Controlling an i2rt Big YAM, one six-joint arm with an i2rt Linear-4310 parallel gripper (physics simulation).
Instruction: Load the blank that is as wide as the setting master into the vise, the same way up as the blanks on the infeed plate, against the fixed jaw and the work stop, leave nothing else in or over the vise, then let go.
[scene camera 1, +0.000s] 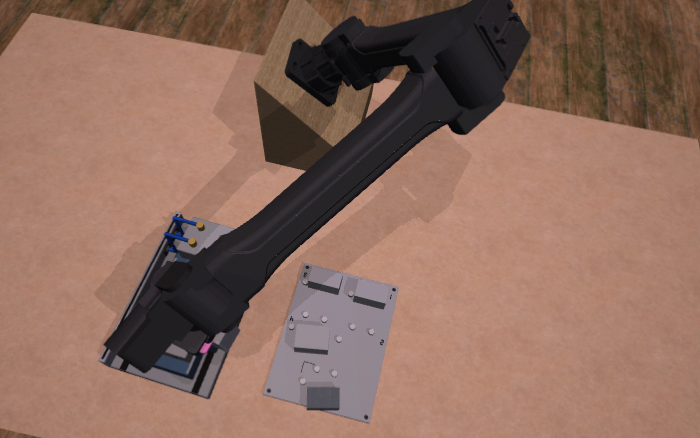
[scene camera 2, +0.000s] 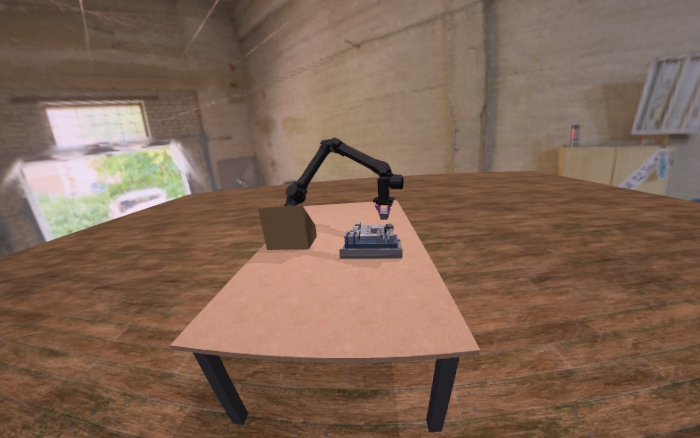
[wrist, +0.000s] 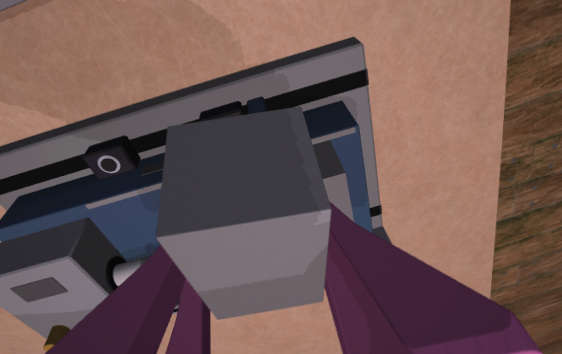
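Seen in the pictures: gripper, fingertip midpoint: (scene camera 2: 384, 216) (wrist: 254, 210); arm's base at its link origin: (scene camera 1: 311, 74) (scene camera 2: 290, 214).
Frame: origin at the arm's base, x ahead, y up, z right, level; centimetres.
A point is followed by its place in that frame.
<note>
My gripper (scene camera 2: 383, 208) {x 51.9, y -3.2, z 5.4 cm} (wrist: 254, 210) {x 51.9, y -3.2, z 5.4 cm} is shut on a grey block (scene camera 2: 384, 214) {x 51.8, y -1.1, z 7.9 cm} (wrist: 240, 175) {x 52.9, y -0.5, z 2.1 cm}, between its purple fingers. It holds the block above the blue vise (scene camera 1: 175, 364) {x 56.4, y -12.0, z 11.9 cm} (scene camera 2: 372, 244) {x 44.4, y -12.5, z 18.8 cm} (wrist: 115, 215) {x 40.4, y -12.0, z 8.8 cm}, with a gap under it in scene camera 2. In the wrist view the block hides much of the vise, including the jaw opening. A light jaw part (wrist: 337, 192) {x 55.0, y -8.3, z 10.8 cm} shows right of the block. The infeed plate (scene camera 1: 356, 371) {x 51.3, y -17.2, z -18.2 cm} carries grey blanks (scene camera 1: 371, 293) {x 37.7, y -13.6, z -18.6 cm} (scene camera 1: 325, 281) {x 36.9, y -13.6, z -9.8 cm} (scene camera 1: 311, 338) {x 47.8, y -13.6, z -9.3 cm} and a dark grey block (scene camera 1: 323, 398) {x 57.2, y -14.6, z -13.2 cm}. I cannot tell which piece is the setting master.
The vise's grey base plate (scene camera 1: 217, 361) {x 54.0, y -16.0, z 6.1 cm} (scene camera 2: 370, 253) {x 43.0, y -15.1, z 23.2 cm} (wrist: 320, 72) {x 56.9, y -16.0, z 6.8 cm} has a raised edge. Blue levers with brass ends (scene camera 1: 200, 226) {x 33.2, y -7.0, z 13.7 cm} stand at one end. A grey end block (wrist: 50, 270) {x 37.0, y -8.4, z 8.5 cm} carries the spindle. A big brown block (scene camera 1: 294, 129) {x 10.7, y -4.2, z 1.3 cm} (scene camera 2: 286, 227) {x -0.6, y -4.7, z 7.6 cm} stands near the arm's base.
</note>
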